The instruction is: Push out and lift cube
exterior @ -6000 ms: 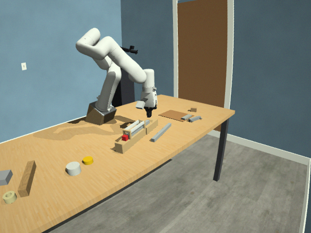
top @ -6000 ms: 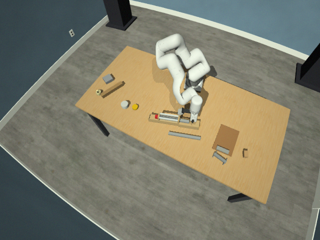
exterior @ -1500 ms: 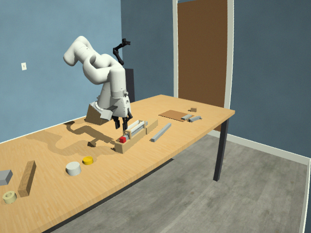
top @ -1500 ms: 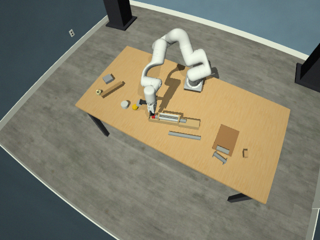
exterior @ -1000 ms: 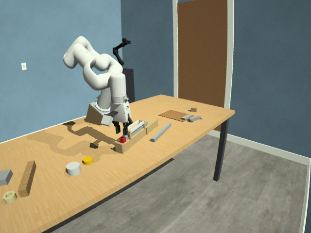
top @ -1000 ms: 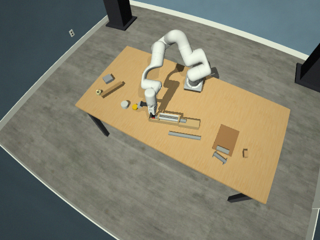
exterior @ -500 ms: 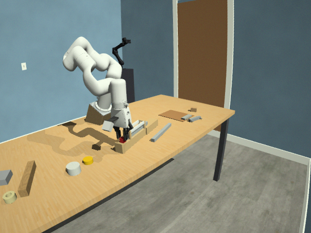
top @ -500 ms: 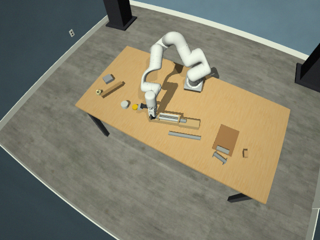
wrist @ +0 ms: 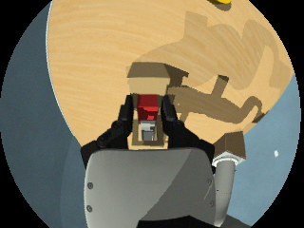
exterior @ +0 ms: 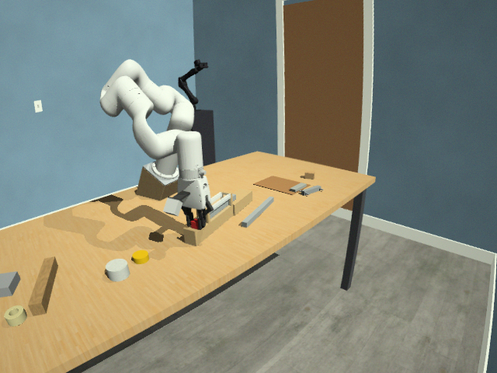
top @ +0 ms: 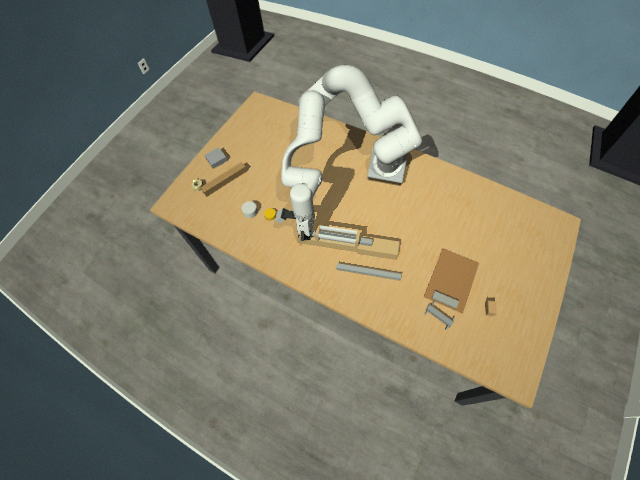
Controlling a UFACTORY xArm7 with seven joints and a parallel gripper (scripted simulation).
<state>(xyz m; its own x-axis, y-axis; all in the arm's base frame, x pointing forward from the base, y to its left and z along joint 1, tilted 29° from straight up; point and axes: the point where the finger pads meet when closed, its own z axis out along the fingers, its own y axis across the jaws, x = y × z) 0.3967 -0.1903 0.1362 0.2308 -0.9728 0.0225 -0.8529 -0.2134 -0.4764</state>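
Now: hand 10 mm above the red cube. Also, from my hand: long grey bar (280 mm to the left, 60 mm below, 30 mm ahead); yellow disc (200 mm to the right, 60 mm below, 40 mm behind); wooden beam (500 mm to the right, 110 mm behind, 50 mm below).
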